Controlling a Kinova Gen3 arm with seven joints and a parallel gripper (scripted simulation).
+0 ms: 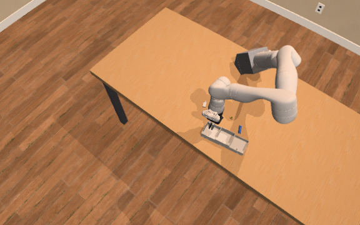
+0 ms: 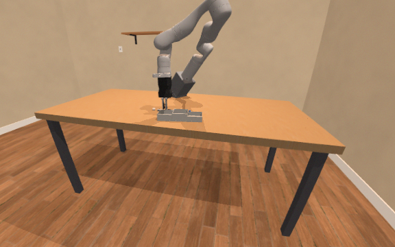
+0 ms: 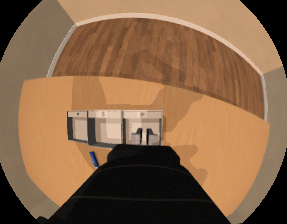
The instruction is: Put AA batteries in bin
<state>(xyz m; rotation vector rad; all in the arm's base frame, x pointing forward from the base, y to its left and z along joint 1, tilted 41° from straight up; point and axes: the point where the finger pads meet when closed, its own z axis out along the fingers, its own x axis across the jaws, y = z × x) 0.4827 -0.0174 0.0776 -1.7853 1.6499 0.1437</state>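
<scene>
The grey three-compartment bin tray lies 20 mm behind my hand, 90 mm to the left of it and 50 mm below it. Also, from my hand: black battery: 120 mm behind, 30 mm to the right, 70 mm below; then grey thing: 100 mm behind, 100 mm to the right, 70 mm below; then orange battery: 70 mm behind, 30 mm to the right, 70 mm below.
</scene>
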